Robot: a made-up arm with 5 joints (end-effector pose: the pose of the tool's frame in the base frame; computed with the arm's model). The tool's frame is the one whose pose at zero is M.
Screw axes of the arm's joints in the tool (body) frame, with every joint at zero. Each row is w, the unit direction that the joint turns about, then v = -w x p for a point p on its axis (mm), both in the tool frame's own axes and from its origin. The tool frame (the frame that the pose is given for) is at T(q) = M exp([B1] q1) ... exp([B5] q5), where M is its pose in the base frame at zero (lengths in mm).
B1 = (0, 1, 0, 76, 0, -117)
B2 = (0, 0, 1, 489, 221, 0)
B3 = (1, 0, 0, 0, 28, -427)
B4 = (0, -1, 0, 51, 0, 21)
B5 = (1, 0, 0, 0, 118, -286)
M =
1 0 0 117
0 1 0 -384
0 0 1 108
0 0 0 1
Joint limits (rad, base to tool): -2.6..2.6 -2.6..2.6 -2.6..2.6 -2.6..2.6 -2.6..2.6
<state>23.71 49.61 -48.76 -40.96 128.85</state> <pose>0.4 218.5 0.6 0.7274 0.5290 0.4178 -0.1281</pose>
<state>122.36 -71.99 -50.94 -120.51 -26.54</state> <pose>564.6 -264.6 124.0 0.6625 0.2100 -0.5988 0.3981</pose>
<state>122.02 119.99 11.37 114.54 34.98</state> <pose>113.0 617.1 -95.6 0.2472 0.8490 -0.0232 -0.4665</pose>
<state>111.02 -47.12 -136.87 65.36 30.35</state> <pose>234.6 -61.8 -339.5 0.2060 -0.1242 0.6787 0.6940</pose>
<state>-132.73 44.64 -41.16 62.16 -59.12</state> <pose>-395.0 -82.1 -247.7 0.4450 0.2889 0.7824 0.3261</pose>
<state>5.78 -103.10 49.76 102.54 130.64</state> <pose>-158.6 -150.3 294.6 0.4377 -0.0599 -0.8382 0.3198</pose>
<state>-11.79 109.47 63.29 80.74 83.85</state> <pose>-168.9 541.6 56.5 0.0534 0.9124 0.2244 0.3382</pose>
